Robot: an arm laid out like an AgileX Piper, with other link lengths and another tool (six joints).
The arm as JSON. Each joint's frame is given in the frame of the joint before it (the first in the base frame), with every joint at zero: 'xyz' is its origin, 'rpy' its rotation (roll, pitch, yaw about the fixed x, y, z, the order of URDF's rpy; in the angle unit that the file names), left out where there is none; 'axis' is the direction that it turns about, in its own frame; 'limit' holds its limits. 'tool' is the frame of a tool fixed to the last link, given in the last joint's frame.
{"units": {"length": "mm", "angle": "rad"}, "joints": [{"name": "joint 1", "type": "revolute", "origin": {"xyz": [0.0, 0.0, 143.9]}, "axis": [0.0, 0.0, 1.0], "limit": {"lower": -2.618, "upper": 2.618}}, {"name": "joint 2", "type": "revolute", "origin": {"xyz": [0.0, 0.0, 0.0]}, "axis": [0.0, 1.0, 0.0], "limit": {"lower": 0.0, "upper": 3.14}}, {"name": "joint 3", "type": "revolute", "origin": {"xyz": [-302.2, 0.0, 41.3]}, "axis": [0.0, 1.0, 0.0], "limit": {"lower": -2.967, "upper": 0.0}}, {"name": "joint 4", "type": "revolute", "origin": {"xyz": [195.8, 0.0, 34.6]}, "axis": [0.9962, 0.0, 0.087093], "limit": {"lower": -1.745, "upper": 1.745}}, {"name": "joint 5", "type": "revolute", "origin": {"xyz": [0.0, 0.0, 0.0]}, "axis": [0.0, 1.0, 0.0], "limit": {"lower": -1.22, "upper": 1.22}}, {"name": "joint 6", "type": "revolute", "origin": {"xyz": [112.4, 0.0, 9.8]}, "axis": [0.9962, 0.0, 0.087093], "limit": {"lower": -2.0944, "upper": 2.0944}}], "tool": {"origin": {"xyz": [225.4, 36.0, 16.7], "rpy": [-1.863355, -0.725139, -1.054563]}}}
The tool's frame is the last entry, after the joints.
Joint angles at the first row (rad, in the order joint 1, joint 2, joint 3, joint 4, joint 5, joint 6):
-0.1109 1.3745 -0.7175 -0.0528 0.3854 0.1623
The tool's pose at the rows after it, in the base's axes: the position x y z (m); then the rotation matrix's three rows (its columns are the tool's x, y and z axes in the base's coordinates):
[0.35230 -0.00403 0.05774], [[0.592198 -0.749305 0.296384], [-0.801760 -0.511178 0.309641], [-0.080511 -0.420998 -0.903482]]
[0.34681 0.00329 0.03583], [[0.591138 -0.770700 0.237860], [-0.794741 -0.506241 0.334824], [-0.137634 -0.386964 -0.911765]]
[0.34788 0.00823 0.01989], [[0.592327 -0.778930 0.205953], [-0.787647 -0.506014 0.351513], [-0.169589 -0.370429 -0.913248]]
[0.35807 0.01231 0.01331], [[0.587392 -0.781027 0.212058], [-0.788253 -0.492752 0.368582], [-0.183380 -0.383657 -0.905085]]
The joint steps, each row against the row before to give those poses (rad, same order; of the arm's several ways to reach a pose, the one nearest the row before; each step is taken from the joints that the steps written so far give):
0.0001 0.0657 -0.0007 0.0441 -0.0009 -0.0185
-0.0001 0.0658 0.0001 0.0527 -0.0011 -0.0458
0.0000 0.0595 -0.0001 0.0453 -0.0248 -0.0440
0.0000 0.0451 -0.0076 0.0596 -0.0377 -0.0423

